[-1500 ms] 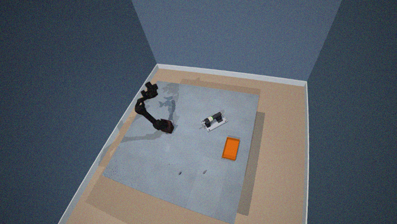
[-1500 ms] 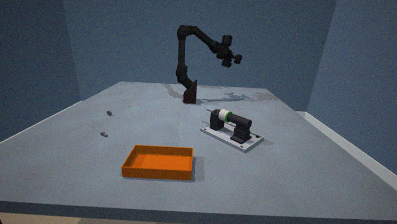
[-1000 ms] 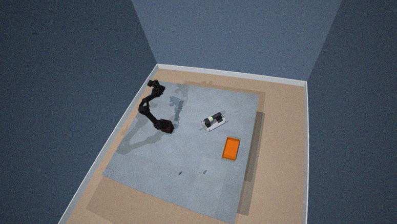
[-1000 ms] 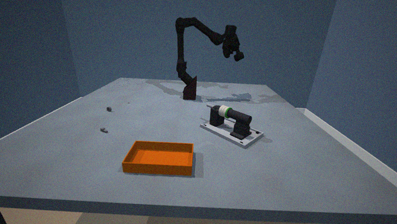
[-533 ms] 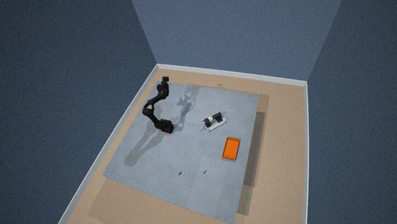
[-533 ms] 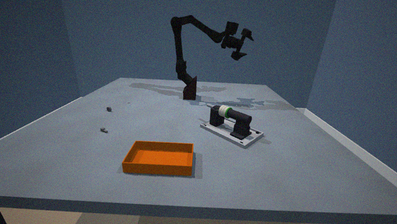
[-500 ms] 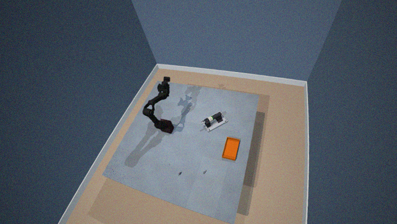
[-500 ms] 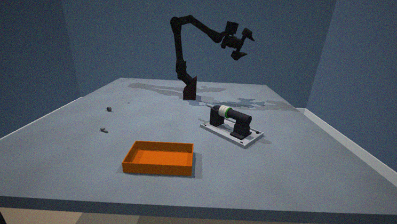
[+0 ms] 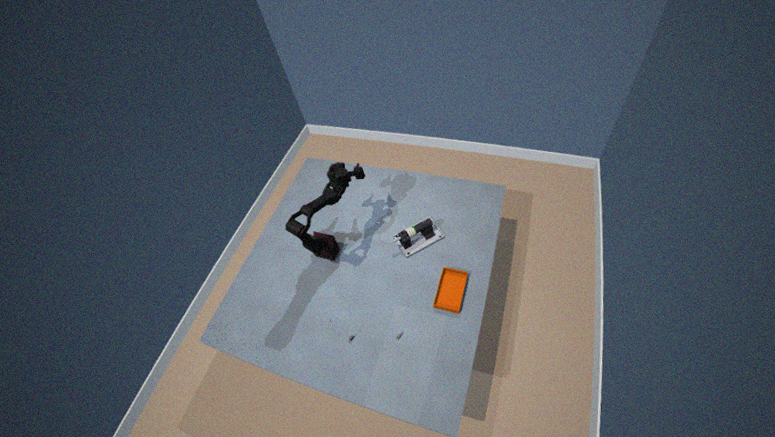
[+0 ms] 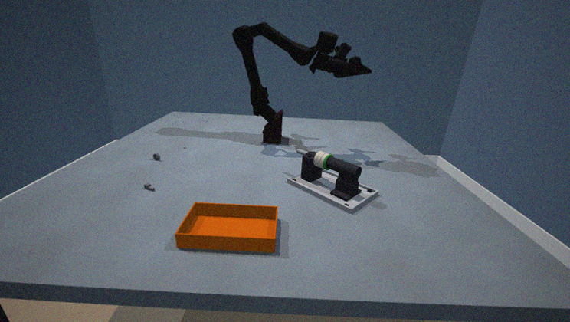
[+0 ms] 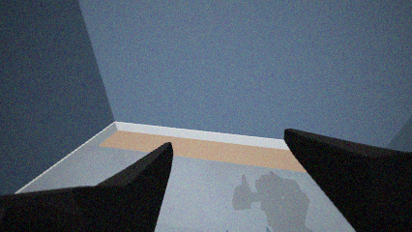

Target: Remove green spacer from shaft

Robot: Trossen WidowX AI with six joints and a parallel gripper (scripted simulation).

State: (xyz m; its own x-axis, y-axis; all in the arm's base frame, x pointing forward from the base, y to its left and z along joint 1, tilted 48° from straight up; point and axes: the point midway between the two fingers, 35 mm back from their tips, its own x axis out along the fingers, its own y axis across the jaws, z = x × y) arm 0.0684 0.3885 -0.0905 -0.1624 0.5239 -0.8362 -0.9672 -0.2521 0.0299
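Now: the grey shaft 340 mm ahead of my gripper tip, 240 mm below it and 190 mm to the right of it. From my gripper tip the other things lie so: orange tray 620 mm ahead, 400 mm to the right, 310 mm below; white spacer 360 mm ahead, 240 mm below, 180 mm to the right; green spacer 370 mm ahead, 240 mm below, 160 mm to the right.
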